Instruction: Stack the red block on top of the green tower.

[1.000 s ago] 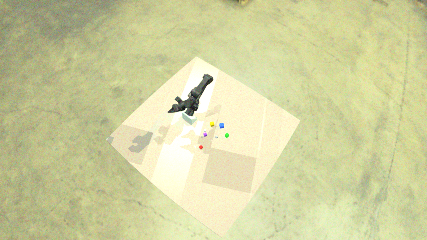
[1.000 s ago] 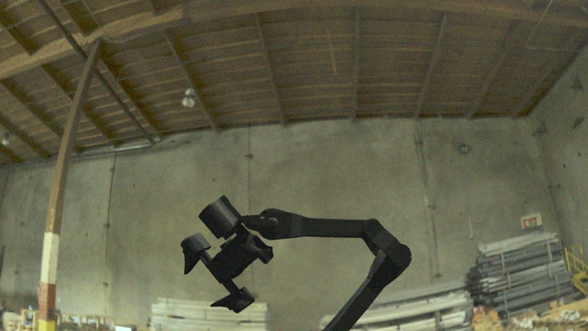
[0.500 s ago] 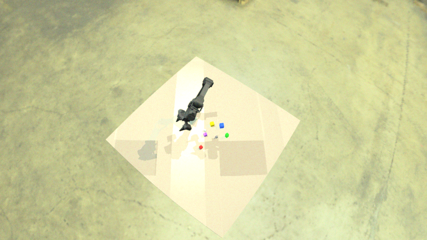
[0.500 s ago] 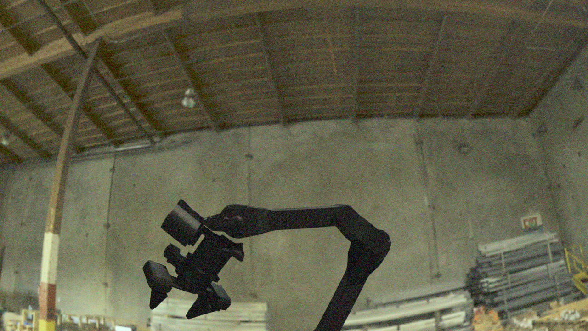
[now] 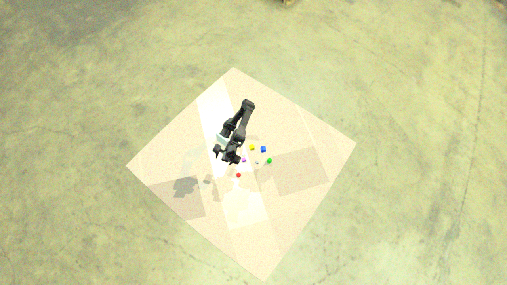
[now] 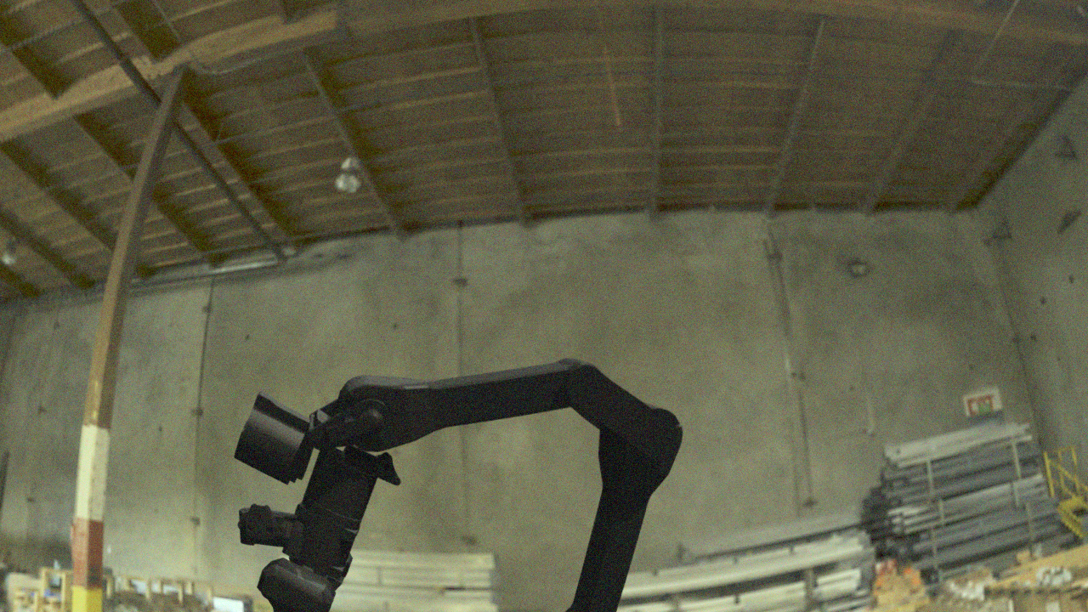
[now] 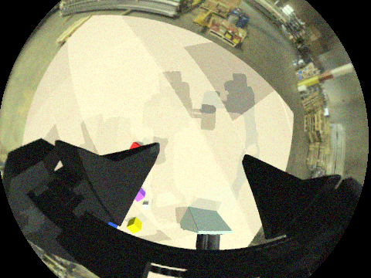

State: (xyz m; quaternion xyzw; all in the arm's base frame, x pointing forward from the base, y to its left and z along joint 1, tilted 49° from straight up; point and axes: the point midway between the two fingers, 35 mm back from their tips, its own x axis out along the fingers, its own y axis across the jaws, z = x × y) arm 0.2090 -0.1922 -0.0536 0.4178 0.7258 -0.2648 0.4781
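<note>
My gripper tip is 160 mm above the red block, 90 mm short of it and 60 mm to the right of it. Also, from my gripper tip: small grey block 220 mm to the left, 160 mm below, 110 mm ahead; blue block 330 mm to the left, 150 mm below, 70 mm ahead.
</note>
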